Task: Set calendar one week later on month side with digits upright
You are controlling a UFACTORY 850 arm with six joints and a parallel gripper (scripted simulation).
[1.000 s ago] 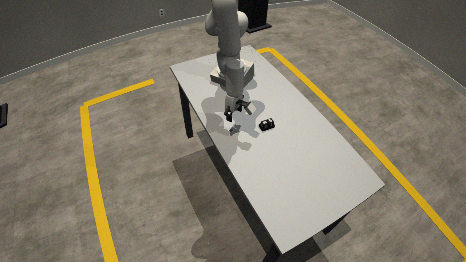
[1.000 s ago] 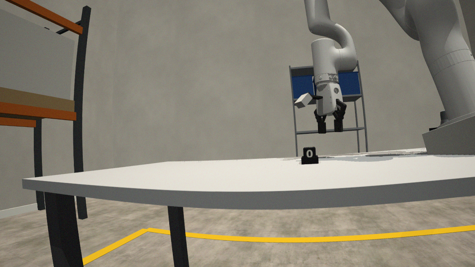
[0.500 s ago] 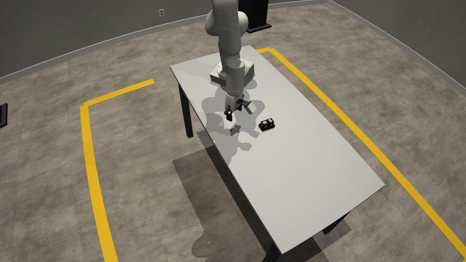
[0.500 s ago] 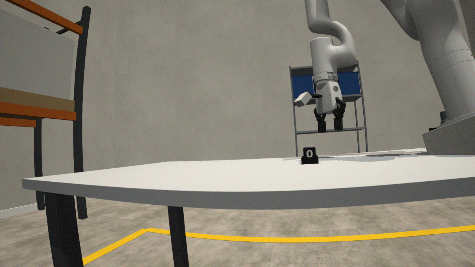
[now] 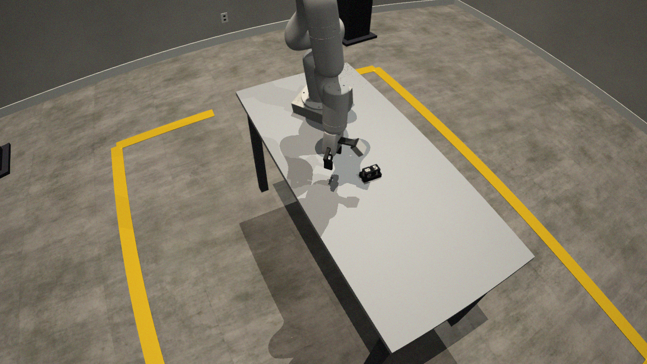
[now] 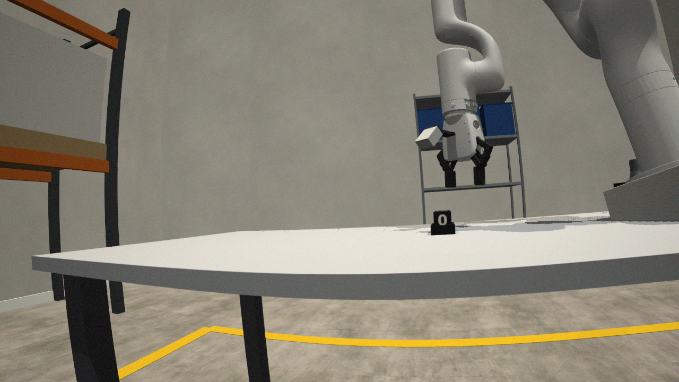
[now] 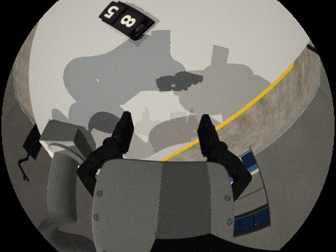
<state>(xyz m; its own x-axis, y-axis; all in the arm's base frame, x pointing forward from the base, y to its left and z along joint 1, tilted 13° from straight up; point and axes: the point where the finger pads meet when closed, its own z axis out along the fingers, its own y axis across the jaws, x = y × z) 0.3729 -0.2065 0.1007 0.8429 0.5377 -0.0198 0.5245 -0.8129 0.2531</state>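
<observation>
My hand is 110 mm to the right of the black cube, 80 mm short of it and 70 mm above it. From my hand the other things lie so: black tray (130 mm to the left, 90 mm below, 80 mm ahead).
</observation>
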